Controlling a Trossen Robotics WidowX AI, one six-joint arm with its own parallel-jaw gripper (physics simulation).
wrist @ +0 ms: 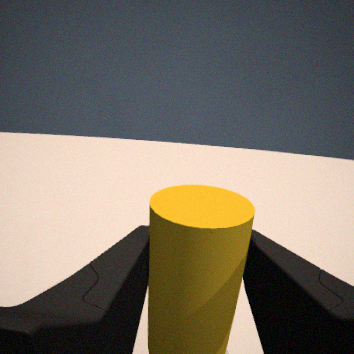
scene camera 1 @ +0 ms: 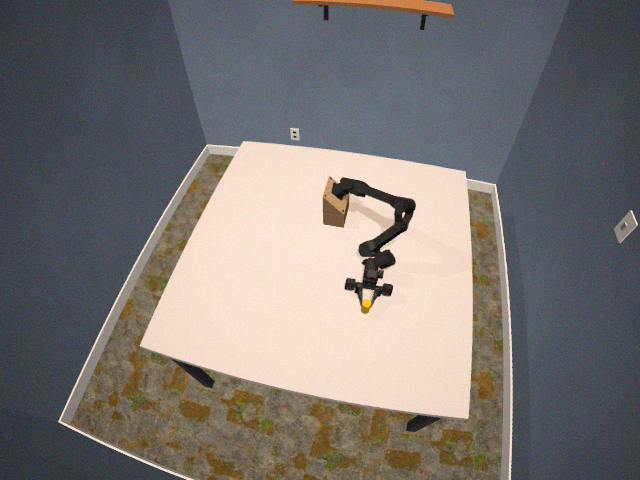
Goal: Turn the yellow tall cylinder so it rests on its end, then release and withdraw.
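Observation:
The yellow tall cylinder [scene camera 1: 366,306] [wrist: 196,265] is upright or nearly so between the fingers of my gripper [scene camera 1: 366,303] [wrist: 195,238], its flat round top facing up. The gripper is shut on the cylinder, one black finger on each side near its upper part. In the wrist view the cylinder's lower end runs out of the frame. Whether its bottom touches the table cannot be told from these views.
The white table [scene camera 1: 248,289] [wrist: 60,200] lies under the arm, its front edge beyond the cylinder. The brown wedge-shaped block [scene camera 1: 333,210] stands at the arm's base. Blue walls surround the table, and an orange shelf [scene camera 1: 382,5] hangs on the back wall.

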